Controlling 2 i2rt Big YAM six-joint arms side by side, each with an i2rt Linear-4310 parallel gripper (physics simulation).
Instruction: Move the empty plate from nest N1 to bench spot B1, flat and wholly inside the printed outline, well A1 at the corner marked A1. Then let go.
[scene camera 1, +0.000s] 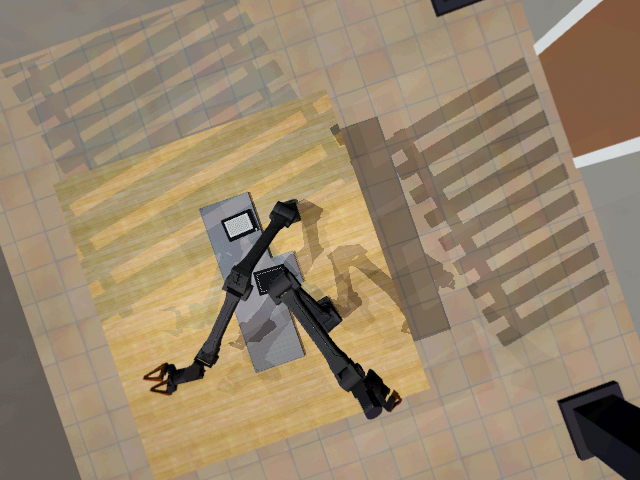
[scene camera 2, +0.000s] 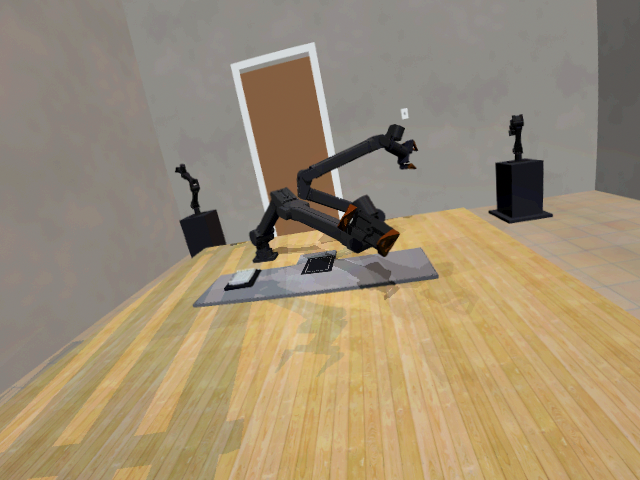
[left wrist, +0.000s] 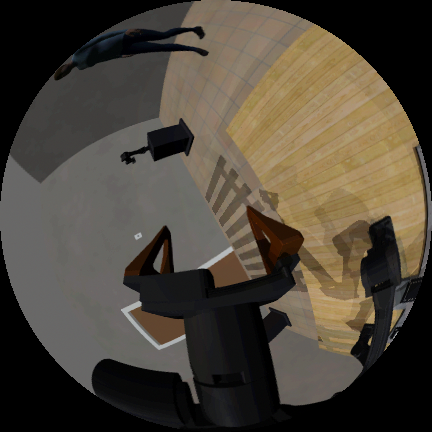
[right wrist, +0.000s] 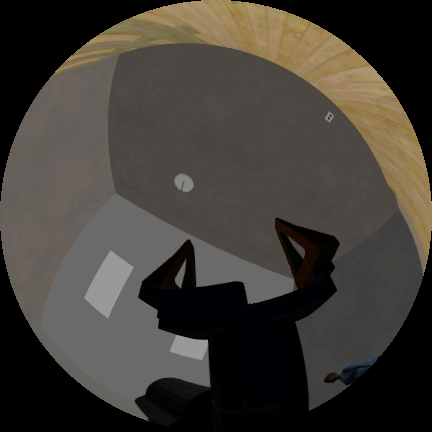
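Pixels of known places: left gripper, fingertip midpoint: (scene camera 1: 391, 391) (scene camera 2: 416, 159) (left wrist: 205, 219); right gripper, fingertip midpoint: (scene camera 1: 146, 384) (scene camera 2: 359, 230) (right wrist: 232, 233); left arm's base, origin of the base link: (scene camera 1: 325, 309) (left wrist: 383, 237); right arm's base, origin of the base link: (scene camera 1: 290, 212) (scene camera 2: 265, 258).
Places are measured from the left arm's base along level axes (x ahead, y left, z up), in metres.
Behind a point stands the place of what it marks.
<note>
The plate (scene camera 1: 238, 225) {x 0.152, y -0.621, z 0.036 m} (scene camera 2: 244, 277) {x 0.182, y -0.608, z 0.037 m} is white and sits flat in a black frame near one end of the grey bench strip. A black pad (scene camera 1: 268, 281) {x 0.179, y -0.290, z 0.014 m} (scene camera 2: 317, 264) {x 0.159, y -0.295, z 0.015 m} with a dashed white outline lies near the strip's middle, partly covered by an arm in scene camera 1. Its labels and corner mark are too small to read. My left gripper (scene camera 1: 395, 400) {x -0.094, y 0.308, z 0.348 m} (scene camera 2: 415, 157) {x -0.094, y 0.308, z 0.348 m} (left wrist: 205, 219) {x -0.094, y 0.308, z 0.348 m} is open and empty, raised far from the plate. My right gripper (scene camera 1: 147, 384) {x 0.735, y -0.206, z 0.300 m} (scene camera 2: 368, 229) {x 0.735, y -0.206, z 0.300 m} (right wrist: 232, 233) {x 0.735, y -0.206, z 0.300 m} is open and empty, also raised away from the plate.
The grey strip (scene camera 1: 281, 353) {x 0.322, y 0.071, z 0.013 m} (scene camera 2: 413, 262) {x 0.354, y 0.059, z 0.013 m} lies on the wooden table (scene camera 1: 206, 439) {x 0.911, y 0.254, z 0.000 m} (scene camera 2: 361, 413) {x 0.933, y -0.295, z 0.000 m}. My arms cross above it in scene camera 1. A small grey block (scene camera 1: 295, 261) {x 0.002, y -0.304, z 0.013 m} adjoins the pad. Black pedestals (scene camera 2: 519, 188) (scene camera 2: 202, 230) stand beyond the table. A person (left wrist: 105, 49) shows in the left wrist view.
</note>
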